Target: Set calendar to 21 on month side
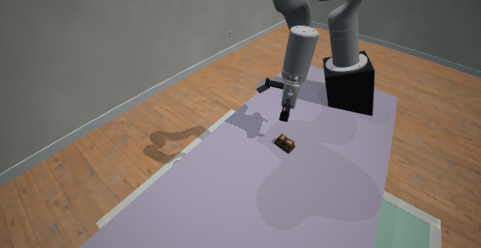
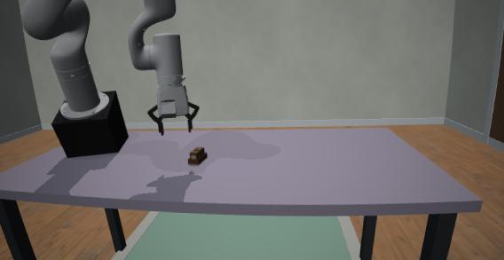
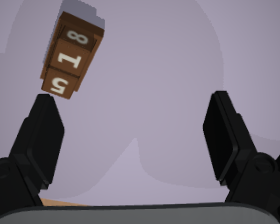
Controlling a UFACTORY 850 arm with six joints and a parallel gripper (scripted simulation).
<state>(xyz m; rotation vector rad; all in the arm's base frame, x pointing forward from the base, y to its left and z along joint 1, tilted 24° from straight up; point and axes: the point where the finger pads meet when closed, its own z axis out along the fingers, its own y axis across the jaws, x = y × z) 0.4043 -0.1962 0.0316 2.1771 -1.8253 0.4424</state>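
My gripper is now 5 cm short of the brown cube, 2 cm to the right of it and 11 cm above it. Round my hand: digit cube 6 cm ahead, 6 cm to the left, 11 cm below; brown tray 6 cm ahead, 4 cm to the left, 12 cm below.
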